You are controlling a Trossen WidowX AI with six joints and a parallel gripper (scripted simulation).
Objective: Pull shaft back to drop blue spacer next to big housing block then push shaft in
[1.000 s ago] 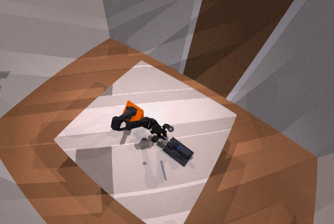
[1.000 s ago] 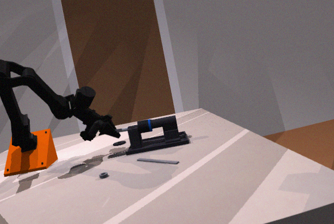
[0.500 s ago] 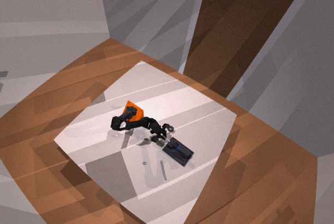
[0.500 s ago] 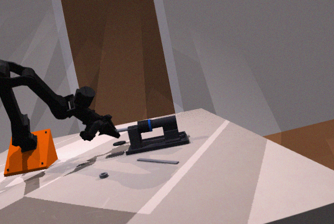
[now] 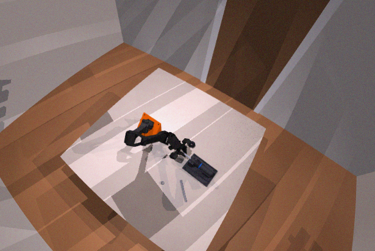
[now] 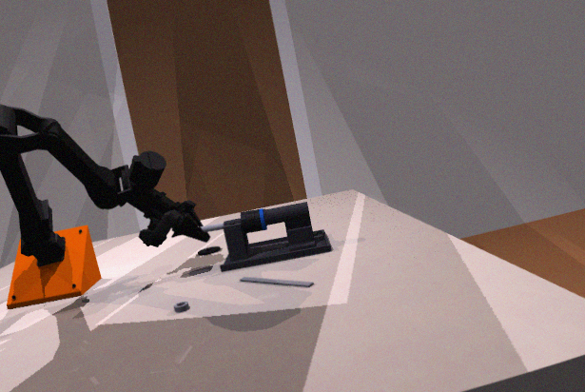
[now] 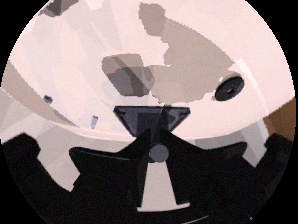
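Right now my gripper tip is 5 cm short of the grey shaft, 1 cm to the left of it and 2 cm below it. Also, from my gripper tip: flat bar 12 cm ahead, 22 cm to the right, 5 cm below; then blue spacer 13 cm ahead, 2 cm to the right, 2 cm above.
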